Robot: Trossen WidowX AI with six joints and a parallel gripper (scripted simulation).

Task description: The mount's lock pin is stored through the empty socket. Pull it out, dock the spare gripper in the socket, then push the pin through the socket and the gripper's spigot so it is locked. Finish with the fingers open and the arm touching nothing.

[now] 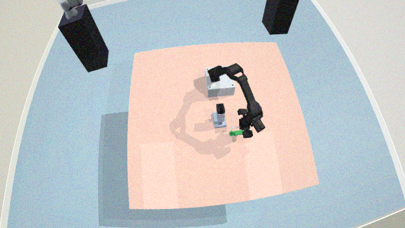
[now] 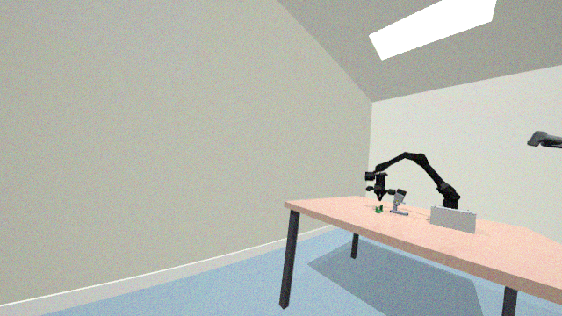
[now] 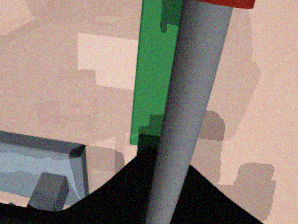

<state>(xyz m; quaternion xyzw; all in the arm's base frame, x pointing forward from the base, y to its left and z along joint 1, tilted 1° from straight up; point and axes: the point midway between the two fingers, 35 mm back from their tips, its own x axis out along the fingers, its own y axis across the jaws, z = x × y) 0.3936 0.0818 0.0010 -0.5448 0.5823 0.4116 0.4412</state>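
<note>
Right now the green cradle is 50 mm below my gripper tip and 10 mm to the left of it. Also, from my gripper tip: spare gripper: 110 mm behind, 100 mm to the right, 50 mm above; mount socket: 110 mm behind, 100 mm to the right, 20 mm below.
</note>
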